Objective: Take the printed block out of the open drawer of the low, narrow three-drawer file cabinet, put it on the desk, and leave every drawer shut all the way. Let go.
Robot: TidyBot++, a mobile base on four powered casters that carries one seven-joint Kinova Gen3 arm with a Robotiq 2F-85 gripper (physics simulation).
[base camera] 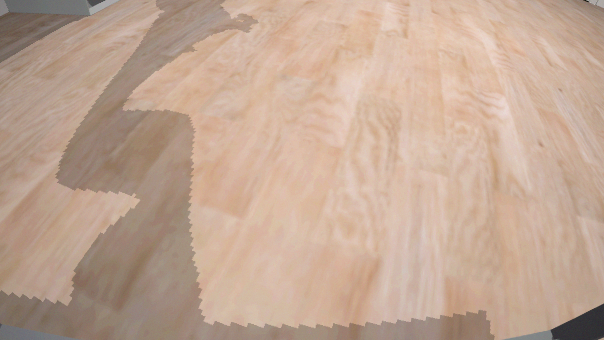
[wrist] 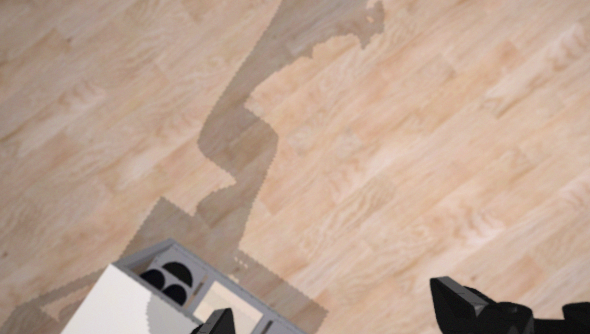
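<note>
My gripper [wrist: 332, 315] is open and empty in the wrist view, with its two black fingertips wide apart at the lower edge and wooden floor far below between them. The printed block, the desk and the three-drawer file cabinet cannot be made out in the wrist view. In the base camera view a pale grey panel [base camera: 45, 6] is cut off at the top left corner; I cannot tell what it belongs to. The state of the drawers does not show.
Wooden floor [base camera: 320, 165] [wrist: 400, 150] fills most of both views, with the arm's shadow [base camera: 155, 150] [wrist: 240, 150] across it. My mobile base [wrist: 110, 310], white and grey with black round openings, shows at the lower left of the wrist view.
</note>
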